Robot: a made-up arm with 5 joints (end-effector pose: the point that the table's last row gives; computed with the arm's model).
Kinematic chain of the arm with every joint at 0, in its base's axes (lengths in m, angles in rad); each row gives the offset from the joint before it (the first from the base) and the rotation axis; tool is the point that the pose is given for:
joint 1: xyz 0 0 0.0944 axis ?
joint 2: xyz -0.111 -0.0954 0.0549 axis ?
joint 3: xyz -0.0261 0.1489 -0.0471 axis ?
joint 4: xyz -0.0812 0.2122 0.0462 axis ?
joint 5: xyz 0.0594 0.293 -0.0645 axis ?
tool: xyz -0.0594 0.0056 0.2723
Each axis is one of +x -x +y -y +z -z.
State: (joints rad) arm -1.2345 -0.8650 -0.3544 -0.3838 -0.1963
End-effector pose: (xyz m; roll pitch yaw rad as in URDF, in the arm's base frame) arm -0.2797 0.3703 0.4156 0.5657 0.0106 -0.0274
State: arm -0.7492 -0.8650 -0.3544 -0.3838 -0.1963
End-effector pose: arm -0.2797 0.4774 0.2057 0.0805 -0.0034 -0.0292
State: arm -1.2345 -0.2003 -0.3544 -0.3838 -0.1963
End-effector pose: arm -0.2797 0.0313 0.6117 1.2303 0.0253 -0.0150
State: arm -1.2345 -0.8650 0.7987 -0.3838 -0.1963
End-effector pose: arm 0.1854 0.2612 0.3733 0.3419 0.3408 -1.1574
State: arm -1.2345 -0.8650 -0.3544 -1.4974 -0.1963
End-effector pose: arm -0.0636 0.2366 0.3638 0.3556 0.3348 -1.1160
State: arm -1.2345 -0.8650 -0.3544 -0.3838 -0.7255
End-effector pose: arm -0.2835 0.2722 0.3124 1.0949 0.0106 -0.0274
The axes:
joint 1: -x
joint 2: +x
joint 3: -z
joint 4: +z
joint 5: -x

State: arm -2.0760 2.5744 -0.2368 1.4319 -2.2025
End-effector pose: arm -0.3354 -0.2435 -0.3306 -1.9441 1.4550 -2.5789
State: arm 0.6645 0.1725 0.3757 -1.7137 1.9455
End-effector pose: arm 0.3380 -0.0280 -0.0038 -1.6858 -0.4228 -2.1454
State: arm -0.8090 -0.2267 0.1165 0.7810 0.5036
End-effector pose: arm -0.4578 0.3913 0.5944 -0.0254 -0.3460 0.5794
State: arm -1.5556 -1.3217 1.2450 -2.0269 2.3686
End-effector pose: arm -0.0243 -0.1715 -0.2992 -2.6006 -0.0301 3.0148
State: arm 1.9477 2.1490 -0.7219 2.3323 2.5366
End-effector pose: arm -0.3770 -0.0386 -0.1612 -2.7372 -0.0175 3.0560
